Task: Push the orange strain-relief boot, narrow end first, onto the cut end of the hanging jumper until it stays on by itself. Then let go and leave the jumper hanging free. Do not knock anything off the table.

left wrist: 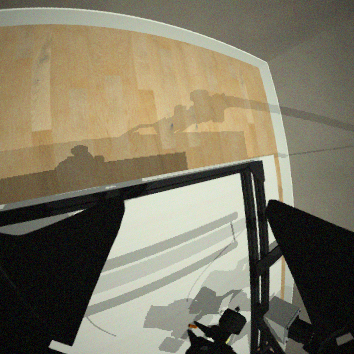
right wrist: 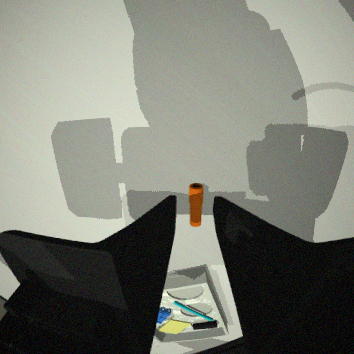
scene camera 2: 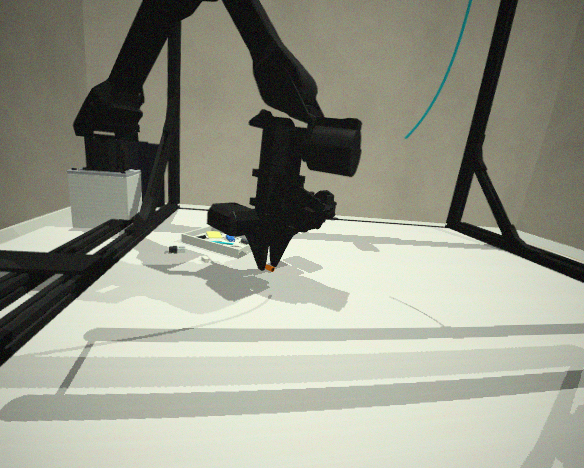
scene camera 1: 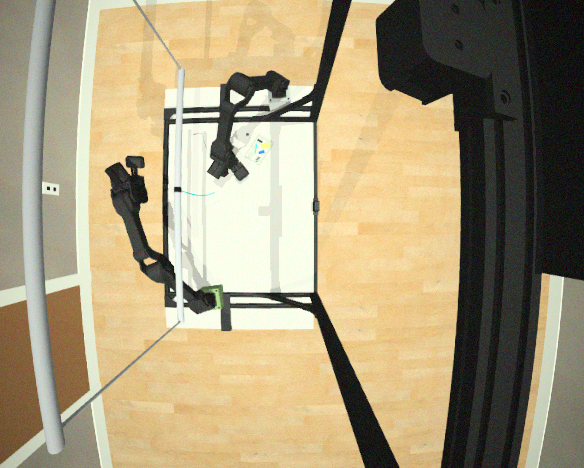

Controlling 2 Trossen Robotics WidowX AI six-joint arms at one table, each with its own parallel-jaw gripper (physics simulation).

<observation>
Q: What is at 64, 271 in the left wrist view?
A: The left gripper.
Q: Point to a grey parts tray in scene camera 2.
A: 238, 249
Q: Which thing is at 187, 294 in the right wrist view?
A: A grey parts tray.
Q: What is the left gripper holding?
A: Nothing.
</observation>
